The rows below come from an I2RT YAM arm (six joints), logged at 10 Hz.
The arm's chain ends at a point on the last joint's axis. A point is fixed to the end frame.
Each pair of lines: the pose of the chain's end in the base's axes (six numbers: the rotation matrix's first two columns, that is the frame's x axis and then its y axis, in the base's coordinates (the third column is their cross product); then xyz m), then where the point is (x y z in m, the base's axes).
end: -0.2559 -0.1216 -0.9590 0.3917 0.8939 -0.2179 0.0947 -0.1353 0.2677
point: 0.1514 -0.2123 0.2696
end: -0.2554 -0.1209 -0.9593 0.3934 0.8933 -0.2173 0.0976 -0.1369 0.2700
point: 0.1542 -0.2140 0.2719
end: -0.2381 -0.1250 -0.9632 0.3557 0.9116 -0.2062 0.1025 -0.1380 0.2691
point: 0.1625 -0.2125 0.2712
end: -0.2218 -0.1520 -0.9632 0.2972 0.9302 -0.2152 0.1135 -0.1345 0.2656
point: 0.1782 -0.2049 0.2691
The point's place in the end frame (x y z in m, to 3 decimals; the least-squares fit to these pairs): -0.007 -0.047 0.083
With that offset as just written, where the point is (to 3 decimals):
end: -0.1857 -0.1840 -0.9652 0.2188 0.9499 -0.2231 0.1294 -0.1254 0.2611
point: 0.200 -0.190 0.267
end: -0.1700 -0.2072 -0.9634 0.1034 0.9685 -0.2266 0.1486 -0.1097 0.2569
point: 0.226 -0.165 0.262
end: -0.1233 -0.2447 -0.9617 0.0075 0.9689 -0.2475 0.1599 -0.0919 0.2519
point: 0.243 -0.139 0.261
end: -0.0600 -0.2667 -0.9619 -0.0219 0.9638 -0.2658 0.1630 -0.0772 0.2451
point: 0.247 -0.120 0.259
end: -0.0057 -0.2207 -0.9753 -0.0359 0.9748 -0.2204 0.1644 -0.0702 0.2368
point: 0.249 -0.112 0.253
